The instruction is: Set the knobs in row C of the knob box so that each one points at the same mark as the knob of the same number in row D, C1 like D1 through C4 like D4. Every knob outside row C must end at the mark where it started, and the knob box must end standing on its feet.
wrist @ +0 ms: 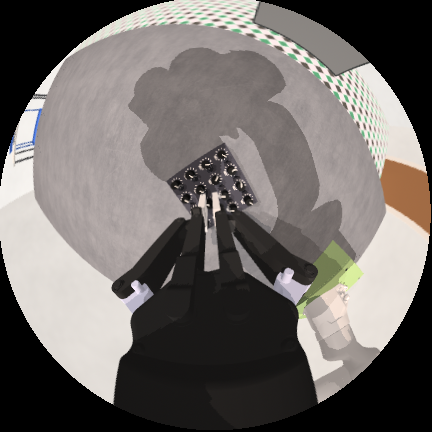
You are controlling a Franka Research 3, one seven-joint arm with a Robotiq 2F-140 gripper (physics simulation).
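Observation:
The dark knob box (227,181) rests on the grey table, its knob face towards the camera and turned at a slant in the view. Its black knobs have pale marks around them; the row letters and numbers are too small to read. My gripper (209,200) is over the near part of the box, its pale fingertips close together and shut on a knob (209,203) that is mostly hidden between them. The fingers hide parts of neighbouring knobs and the near corner of the box. Which row and number the held knob has cannot be told. The feet of the box are hidden.
The grey table (90,125) carries a large dark shadow of the arm. A green plate (354,274) lies at the lower right under the pale robot base (327,315). A grey panel (310,32) and a green-and-white patterned surface are beyond the far edge. A brown object (410,195) is at the right.

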